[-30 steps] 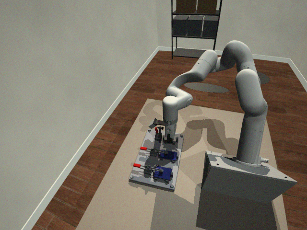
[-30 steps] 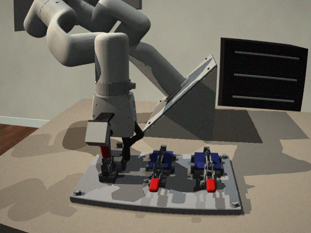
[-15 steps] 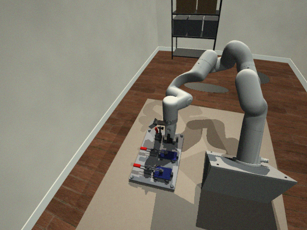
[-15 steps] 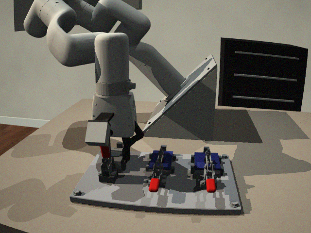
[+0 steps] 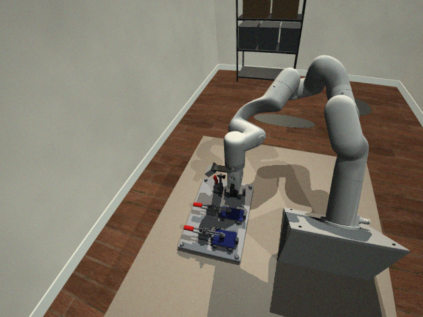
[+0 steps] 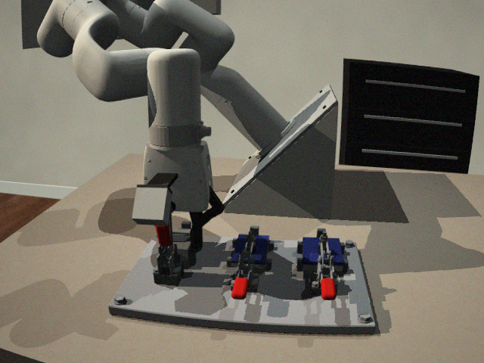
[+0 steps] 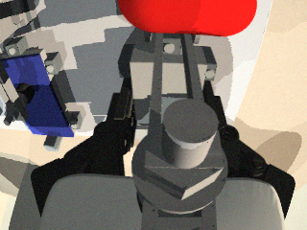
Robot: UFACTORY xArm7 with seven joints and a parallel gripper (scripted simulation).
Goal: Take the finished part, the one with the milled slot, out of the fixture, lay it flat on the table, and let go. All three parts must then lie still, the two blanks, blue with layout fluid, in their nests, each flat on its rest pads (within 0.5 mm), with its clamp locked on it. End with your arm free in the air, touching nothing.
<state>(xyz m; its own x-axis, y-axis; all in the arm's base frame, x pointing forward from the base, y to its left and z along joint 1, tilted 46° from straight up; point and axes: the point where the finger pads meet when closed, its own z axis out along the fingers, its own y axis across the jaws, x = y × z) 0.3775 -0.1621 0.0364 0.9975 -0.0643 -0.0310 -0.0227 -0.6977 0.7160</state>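
My hand is 110 mm to the right of the blue blank, 20 mm above it and 10 mm past it. Round my hand: grey fixture plate: 110 mm to the left, 50 mm ahead, 40 mm below; then grey finished part: 10 mm below, 10 mm behind.
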